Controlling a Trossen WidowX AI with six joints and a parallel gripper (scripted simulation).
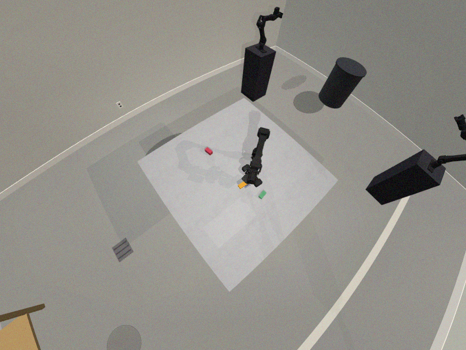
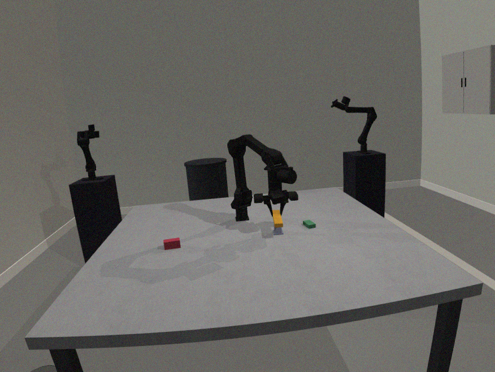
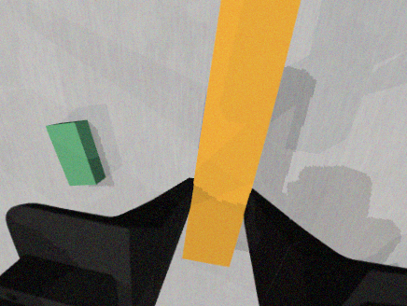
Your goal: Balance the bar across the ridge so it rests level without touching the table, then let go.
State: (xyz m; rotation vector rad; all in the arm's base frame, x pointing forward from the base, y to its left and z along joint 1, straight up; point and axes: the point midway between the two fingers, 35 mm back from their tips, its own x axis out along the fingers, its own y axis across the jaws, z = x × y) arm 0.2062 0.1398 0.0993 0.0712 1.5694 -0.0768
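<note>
Now: the orange bar 30 mm ahead of my gripper tip. Also, from my gripper tip: red block 80 mm ahead, 450 mm to the right, 50 mm below; green block 10 mm behind, 150 mm to the left, 60 mm below.
</note>
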